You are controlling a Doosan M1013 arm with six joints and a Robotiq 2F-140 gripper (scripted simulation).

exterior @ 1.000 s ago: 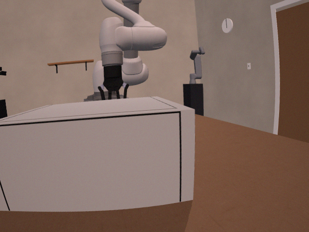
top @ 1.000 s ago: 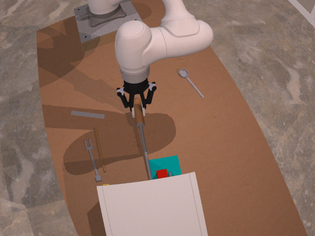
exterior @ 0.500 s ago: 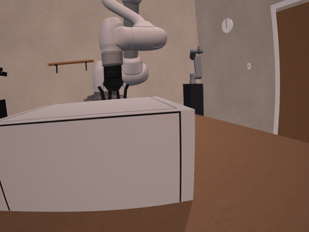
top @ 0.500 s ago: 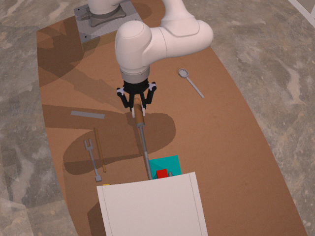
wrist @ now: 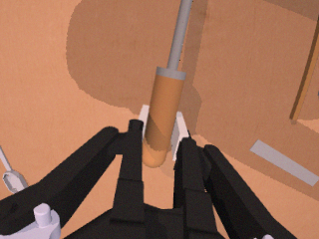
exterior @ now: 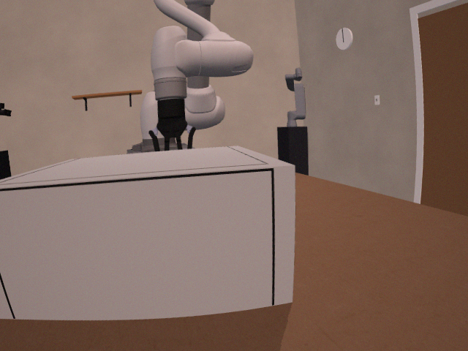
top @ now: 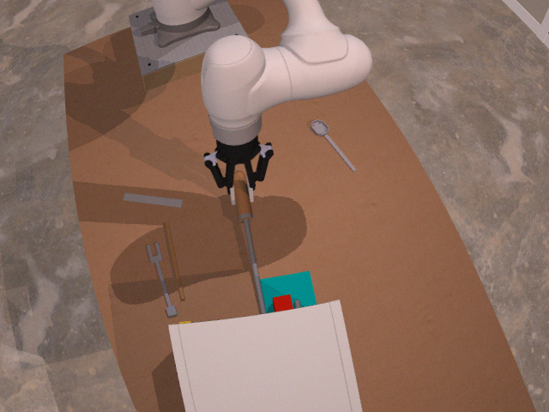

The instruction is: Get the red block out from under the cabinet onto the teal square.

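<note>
The long hook tool is 120 mm ahead of my hand, 20 mm below it and 10 mm to the left of it. From my hand the other things lie so: grey flat bar: 190 mm to the right, 70 mm behind, 40 mm below; then thin wooden stick: 180 mm to the right, 90 mm ahead, 30 mm below; then teal square: 240 mm ahead, 40 mm below, 10 mm to the left.
</note>
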